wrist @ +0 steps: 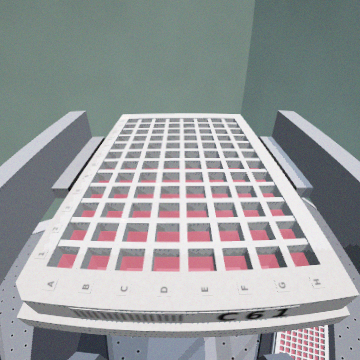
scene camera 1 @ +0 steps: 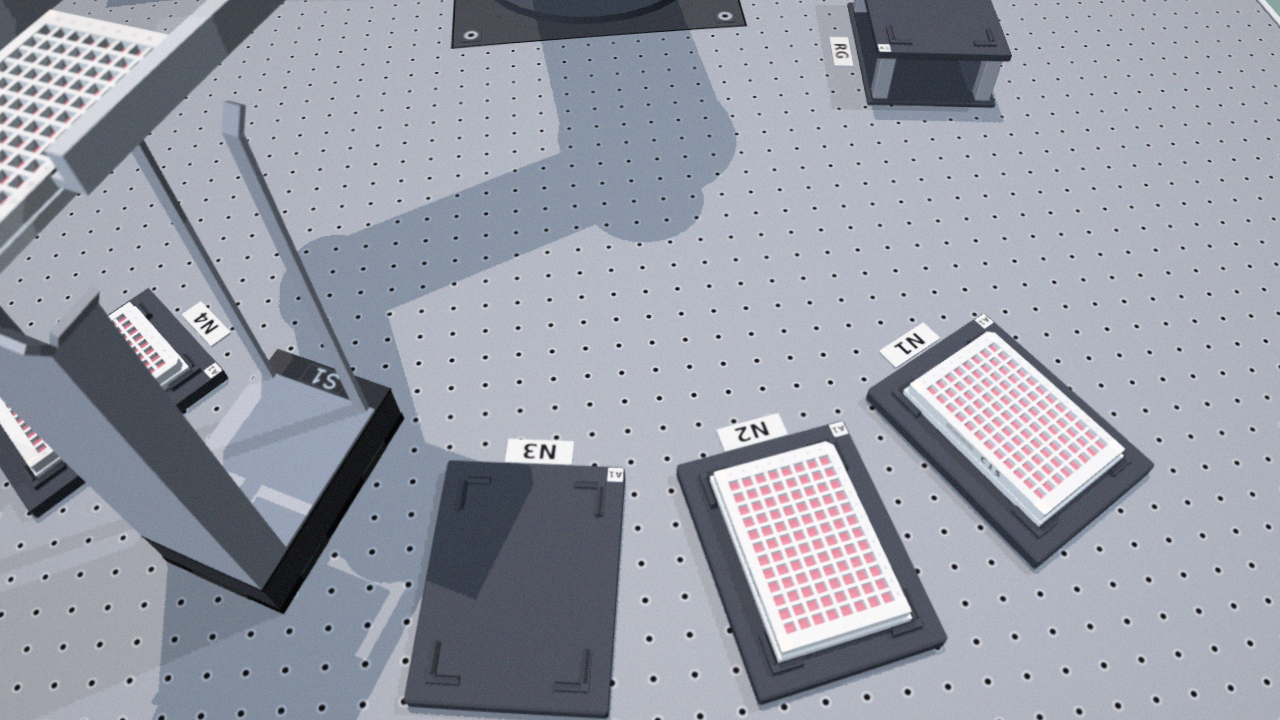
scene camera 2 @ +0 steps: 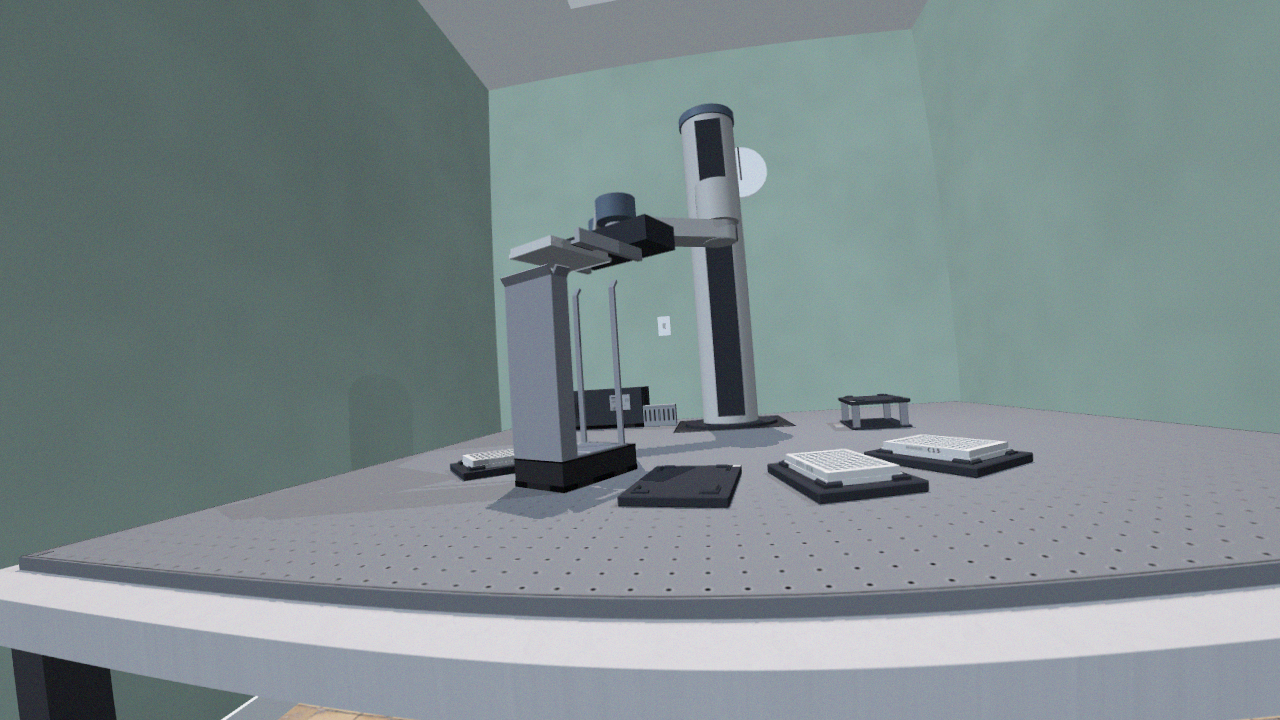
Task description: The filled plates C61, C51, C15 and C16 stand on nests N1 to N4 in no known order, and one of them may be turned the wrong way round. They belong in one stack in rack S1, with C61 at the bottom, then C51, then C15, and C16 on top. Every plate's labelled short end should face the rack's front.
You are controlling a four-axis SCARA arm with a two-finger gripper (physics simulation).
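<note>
My gripper is shut on plate C61, level and high, close above the top of rack S1. Its labelled short end faces the wrist camera. No plate shows on the visible part of the rack floor. Nest N3 is bare. A plate sits on nest N2, its label unreadable. The plate on nest N1 reads C15. Another plate sits on nest N4, partly hidden by the rack.
The rack's two thin posts rise on the arm's side. The stand RG is at the back right. The arm's column stands behind. A dark box is behind the rack.
</note>
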